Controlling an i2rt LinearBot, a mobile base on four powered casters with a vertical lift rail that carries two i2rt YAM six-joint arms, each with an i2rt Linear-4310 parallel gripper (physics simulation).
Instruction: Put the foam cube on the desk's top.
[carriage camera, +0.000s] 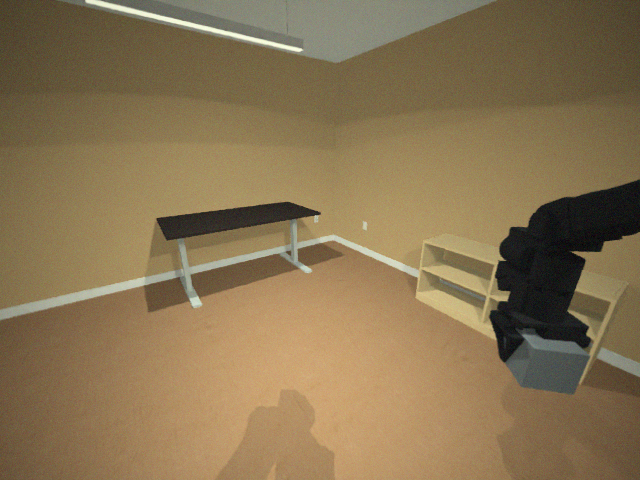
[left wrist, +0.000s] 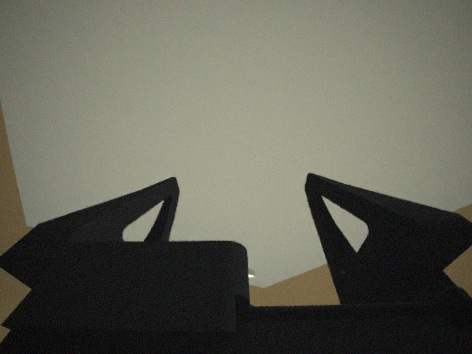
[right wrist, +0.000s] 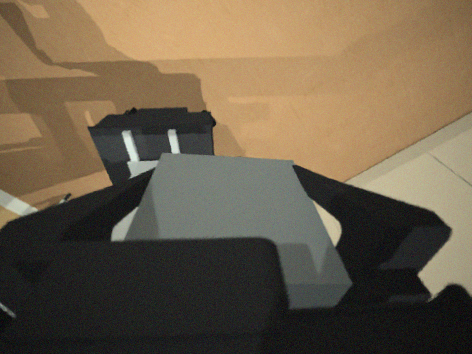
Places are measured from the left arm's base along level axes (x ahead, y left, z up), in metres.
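Pixels of known places: left gripper, fingertip midpoint: (left wrist: 241, 182); right gripper, fingertip midpoint: (right wrist: 227, 173).
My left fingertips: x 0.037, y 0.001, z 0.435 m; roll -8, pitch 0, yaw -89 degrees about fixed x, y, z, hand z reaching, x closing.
Note:
Behind a point stands the place of what it marks.
The grey foam cube (carriage camera: 553, 364) @(x 0.239, y -0.686, z 0.112 m) (right wrist: 230, 200) @(x 0.311, y -0.698, z 0.097 m) is held between the fingers of my right gripper (right wrist: 227, 173) @(x 0.298, y -0.695, z 0.060 m), which is shut on it. In the carriage camera the cube hangs in the air at the lower right, in front of the shelf unit. The desk (carriage camera: 232, 219) @(x 2.427, y 0.665, z -0.272 m) has a dark top and pale legs and stands against the wall, left of the middle in the carriage camera, well apart from the cube. My left gripper (left wrist: 241, 182) @(x 0.037, y 0.001, z 0.435 m) is open and empty, with the ceiling behind its fingers.
A light wooden shelf unit (carriage camera: 460, 245) @(x 2.104, y -1.449, z -0.382 m) stands along the wall at the right, partly hidden by my right arm. The robot's dark base (right wrist: 155, 120) @(x -0.008, y -0.356, z -0.770 m) shows beyond the cube in the right wrist view. A pale cabinet (right wrist: 430, 200) @(x -0.347, y -1.622, z -0.570 m) shows at the right of that view.

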